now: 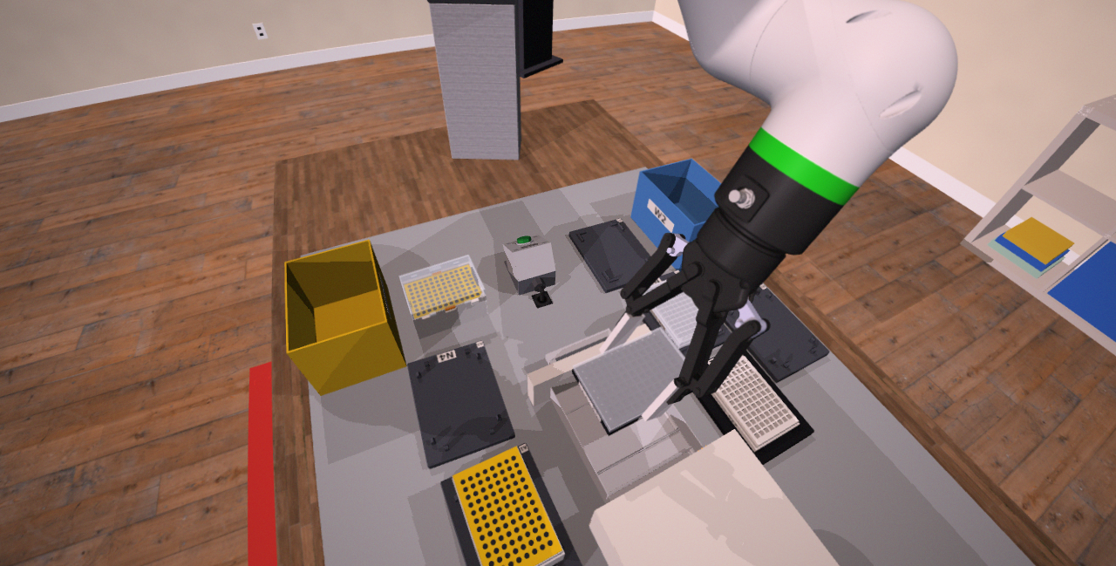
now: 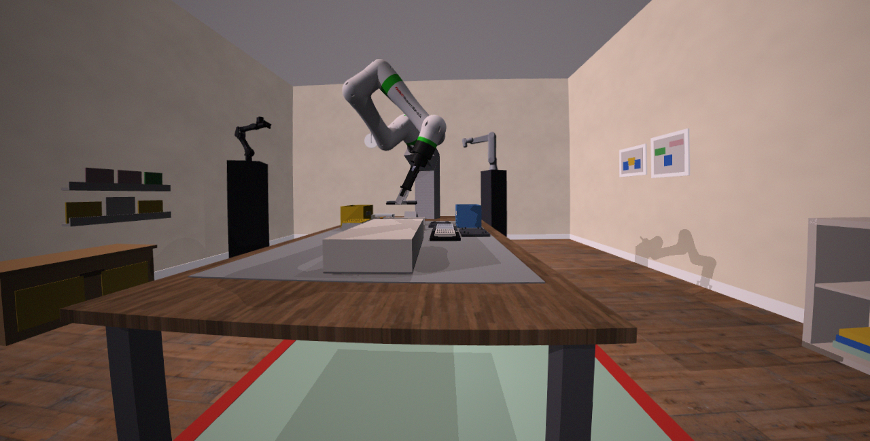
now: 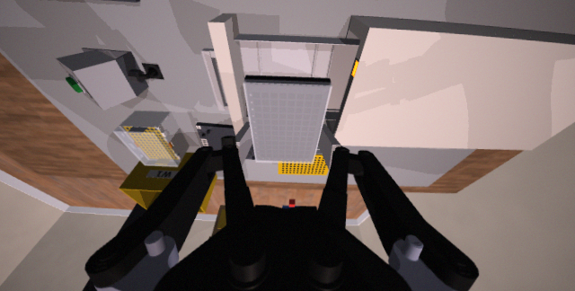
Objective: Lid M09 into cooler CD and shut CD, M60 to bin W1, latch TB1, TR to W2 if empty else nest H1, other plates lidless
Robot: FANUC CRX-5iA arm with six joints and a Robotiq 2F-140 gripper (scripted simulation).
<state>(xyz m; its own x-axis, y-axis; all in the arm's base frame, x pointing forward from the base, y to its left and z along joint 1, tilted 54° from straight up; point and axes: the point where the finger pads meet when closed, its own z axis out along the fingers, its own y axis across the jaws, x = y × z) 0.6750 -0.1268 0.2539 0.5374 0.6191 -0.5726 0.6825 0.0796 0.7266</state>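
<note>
Right now the cooler drawer is 30 mm ahead of my hand, 20 mm to the right of it and 140 mm below it. Round my hand: yellow tip rack TR 40 mm behind, 200 mm to the right, 120 mm below; then lid 20 mm below; then cooler CD 160 mm ahead, 60 mm to the right, 140 mm below.
</note>
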